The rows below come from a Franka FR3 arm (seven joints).
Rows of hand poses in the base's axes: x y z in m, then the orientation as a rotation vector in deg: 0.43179, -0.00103, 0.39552, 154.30, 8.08, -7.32; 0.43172, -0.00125, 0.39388, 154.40, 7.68, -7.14; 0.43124, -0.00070, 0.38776, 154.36, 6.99, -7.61; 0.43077, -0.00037, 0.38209, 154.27, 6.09, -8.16; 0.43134, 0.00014, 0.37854, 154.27, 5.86, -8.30; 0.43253, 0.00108, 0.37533, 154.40, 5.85, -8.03; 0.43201, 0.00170, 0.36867, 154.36, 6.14, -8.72; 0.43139, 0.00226, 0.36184, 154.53, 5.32, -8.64; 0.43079, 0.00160, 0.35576, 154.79, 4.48, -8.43
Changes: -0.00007, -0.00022, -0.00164, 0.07, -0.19, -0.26; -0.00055, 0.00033, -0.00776, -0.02, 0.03, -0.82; -0.00102, 0.00066, -0.01343, -0.17, 0.27, -1.53; -0.00045, 0.00117, -0.01698, -0.18, 0.34, -1.71; 0.00074, 0.00211, -0.02019, -0.06, 0.14, -1.69; 0.00022, 0.00273, -0.02685, -0.07, 0.68, -1.59; -0.00040, 0.00329, -0.03368, 0.05, 0.49, -2.16; -0.00100, 0.00263, -0.03976, 0.25, 0.21, -2.74
